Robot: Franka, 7 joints.
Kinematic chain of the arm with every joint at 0, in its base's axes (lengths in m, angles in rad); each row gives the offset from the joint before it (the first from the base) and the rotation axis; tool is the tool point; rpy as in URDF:
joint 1: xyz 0 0 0.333 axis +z
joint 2: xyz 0 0 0 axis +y
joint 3: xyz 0 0 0.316 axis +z
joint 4: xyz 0.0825 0 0 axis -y
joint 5: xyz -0.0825 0 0.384 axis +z
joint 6: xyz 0 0 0 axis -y
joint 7: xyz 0.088 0 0 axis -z
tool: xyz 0 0 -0.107 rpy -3.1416 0 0
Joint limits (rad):
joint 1: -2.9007..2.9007
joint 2: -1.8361..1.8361
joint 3: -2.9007..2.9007
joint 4: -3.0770..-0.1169
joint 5: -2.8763..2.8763
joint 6: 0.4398..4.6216
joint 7: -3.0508..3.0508
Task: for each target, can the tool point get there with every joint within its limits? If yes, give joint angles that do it. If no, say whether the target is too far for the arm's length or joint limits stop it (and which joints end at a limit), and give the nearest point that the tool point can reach.
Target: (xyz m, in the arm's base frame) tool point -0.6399 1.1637 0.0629
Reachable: no: too far | nearest point -0.4051 0.7367 0.1620 | short by 0.497 m
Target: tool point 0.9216 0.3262 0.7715
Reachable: no: too far | nearest point 0.7379 0.2612 0.6841 | short by 0.214 m
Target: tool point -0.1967 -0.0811 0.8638
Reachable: yes | joints -1.4123 -1.2643 -0.2771 -2.2425 -2.3372 1.8493 -0.0461
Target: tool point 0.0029 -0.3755 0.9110
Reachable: yes | joints -0.7090 -0.4221 -0.3507 -1.4145 1.9558 3.4415 -0.0246
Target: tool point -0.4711 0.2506 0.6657
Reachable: yes | joints -2.4246 -0.4656 -0.9740 -1.8679 -0.4479 2.1859 -0.4814
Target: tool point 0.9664 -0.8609 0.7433
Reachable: no: too far | nearest point 0.6106 -0.5440 0.5923 | short by 0.500 m
